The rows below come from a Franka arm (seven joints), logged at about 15 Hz.
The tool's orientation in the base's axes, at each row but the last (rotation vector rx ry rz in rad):
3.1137, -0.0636, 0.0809
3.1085, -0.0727, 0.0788
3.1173, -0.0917, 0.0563
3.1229, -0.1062, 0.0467
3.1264, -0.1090, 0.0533
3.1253, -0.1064, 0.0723
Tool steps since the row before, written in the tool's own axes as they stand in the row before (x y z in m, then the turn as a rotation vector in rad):
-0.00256, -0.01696, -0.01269, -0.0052, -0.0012, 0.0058
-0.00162, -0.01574, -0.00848, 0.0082, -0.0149, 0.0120
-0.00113, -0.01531, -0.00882, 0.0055, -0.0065, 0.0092
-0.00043, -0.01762, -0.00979, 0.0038, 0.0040, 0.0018
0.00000, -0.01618, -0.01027, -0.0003, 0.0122, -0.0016
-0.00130, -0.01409, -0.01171, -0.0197, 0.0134, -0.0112
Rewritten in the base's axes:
-0.00250, 0.01739, 0.01211, -0.0048, 0.0012, -0.0061
-0.00129, 0.01606, 0.00791, 0.0095, 0.0141, -0.0120
-0.00053, 0.01555, 0.00844, 0.0062, 0.0060, -0.0091
0.00049, 0.01778, 0.00950, 0.0036, -0.0043, -0.0016
0.00078, 0.01628, 0.01007, -0.0012, -0.0121, 0.0017
-0.00087, 0.01432, 0.01147, -0.0211, -0.0119, 0.0104

